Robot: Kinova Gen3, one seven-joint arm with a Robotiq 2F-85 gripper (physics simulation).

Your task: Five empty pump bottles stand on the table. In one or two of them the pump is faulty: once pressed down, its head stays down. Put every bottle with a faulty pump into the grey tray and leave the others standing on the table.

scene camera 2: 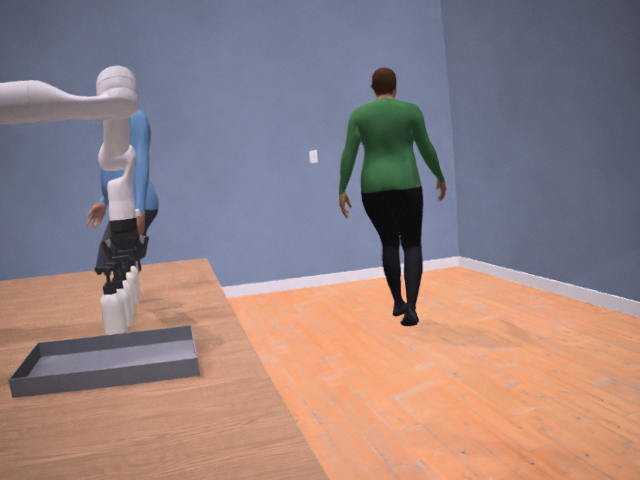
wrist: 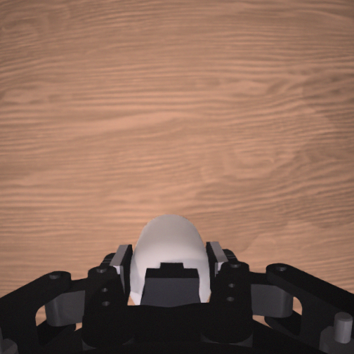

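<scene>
Several white bottles with black pump heads stand in a row behind the grey tray [scene camera 2: 117, 356] in the scene view. The nearest bottle [scene camera 2: 113, 315] shows most fully, and the ones behind it partly overlap. My gripper [scene camera 2: 124, 263] [wrist: 169, 258] points down over the far part of the row. In the wrist view its two fingers stand against both sides of a white bottle [wrist: 170, 237], shut on it. That bottle's dark pump head [wrist: 171, 287] lies between the fingers. Its base is hidden, and I cannot tell whether its head is down.
The tray stands close in front of the nearest bottle, with low walls. The wooden table [scene camera 2: 155, 434] has its right edge beside the row and tray. A person in blue [scene camera 2: 142, 155] stands behind the arm, and a person in green [scene camera 2: 390, 149] is on the floor at right.
</scene>
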